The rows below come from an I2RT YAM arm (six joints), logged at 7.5 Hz.
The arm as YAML. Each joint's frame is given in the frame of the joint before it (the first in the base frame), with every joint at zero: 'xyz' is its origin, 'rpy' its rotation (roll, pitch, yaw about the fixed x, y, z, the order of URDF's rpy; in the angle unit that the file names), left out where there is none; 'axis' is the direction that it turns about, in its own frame. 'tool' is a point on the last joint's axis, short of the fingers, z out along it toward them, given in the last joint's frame.
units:
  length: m
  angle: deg
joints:
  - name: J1
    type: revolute
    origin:
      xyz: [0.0, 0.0, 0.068]
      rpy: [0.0, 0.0, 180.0]
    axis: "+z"
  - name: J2
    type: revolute
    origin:
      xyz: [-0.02, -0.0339, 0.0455]
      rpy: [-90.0, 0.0, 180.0]
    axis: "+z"
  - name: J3
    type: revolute
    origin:
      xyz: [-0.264, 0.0, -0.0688]
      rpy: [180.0, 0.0, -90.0]
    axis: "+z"
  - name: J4
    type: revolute
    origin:
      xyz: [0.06, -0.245, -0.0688]
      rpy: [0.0, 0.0, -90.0]
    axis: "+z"
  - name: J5
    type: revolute
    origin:
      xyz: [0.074, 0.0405, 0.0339]
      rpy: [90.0, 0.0, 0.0]
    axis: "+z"
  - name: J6
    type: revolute
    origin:
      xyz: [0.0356, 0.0, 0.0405]
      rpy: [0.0, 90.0, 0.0]
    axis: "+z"
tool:
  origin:
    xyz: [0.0, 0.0, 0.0]
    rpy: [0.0, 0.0, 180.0]
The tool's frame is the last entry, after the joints.
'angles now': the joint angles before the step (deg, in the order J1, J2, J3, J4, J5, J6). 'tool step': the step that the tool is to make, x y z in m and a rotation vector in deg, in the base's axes. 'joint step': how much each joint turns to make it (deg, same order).
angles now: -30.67, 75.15, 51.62, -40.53, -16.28, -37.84
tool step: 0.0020, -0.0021, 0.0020, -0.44, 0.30, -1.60
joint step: -0.02, 0.44, 0.76, -0.03, 1.17, 1.23
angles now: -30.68, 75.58, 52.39, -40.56, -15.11, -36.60
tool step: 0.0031, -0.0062, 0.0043, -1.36, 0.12, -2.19
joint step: -0.59, 0.85, 1.52, 0.15, 1.81, 0.90
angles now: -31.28, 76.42, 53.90, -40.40, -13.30, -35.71
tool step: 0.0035, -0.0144, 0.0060, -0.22, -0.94, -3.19
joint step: -2.23, 1.77, 2.51, 0.41, 0.17, 1.03
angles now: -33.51, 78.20, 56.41, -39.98, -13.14, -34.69
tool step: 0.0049, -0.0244, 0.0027, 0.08, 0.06, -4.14
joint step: -3.52, 3.87, 3.79, 0.12, 0.27, 0.58
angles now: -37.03, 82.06, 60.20, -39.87, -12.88, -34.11
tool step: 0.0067, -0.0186, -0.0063, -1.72, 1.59, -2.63
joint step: -1.77, 3.93, 2.17, 1.50, 2.46, -0.35
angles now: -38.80, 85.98, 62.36, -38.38, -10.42, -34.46
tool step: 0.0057, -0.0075, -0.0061, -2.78, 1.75, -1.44
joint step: -0.02, 2.10, 0.57, 1.86, 3.55, -0.29
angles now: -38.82, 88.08, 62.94, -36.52, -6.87, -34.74
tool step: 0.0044, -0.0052, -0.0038, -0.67, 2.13, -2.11
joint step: 0.06, 1.98, 1.33, -0.49, 2.66, 1.06
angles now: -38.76, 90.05, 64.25, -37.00, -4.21, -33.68
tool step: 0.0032, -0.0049, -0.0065, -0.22, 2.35, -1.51
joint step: -0.09, 2.05, 0.93, -0.54, 2.10, 0.54
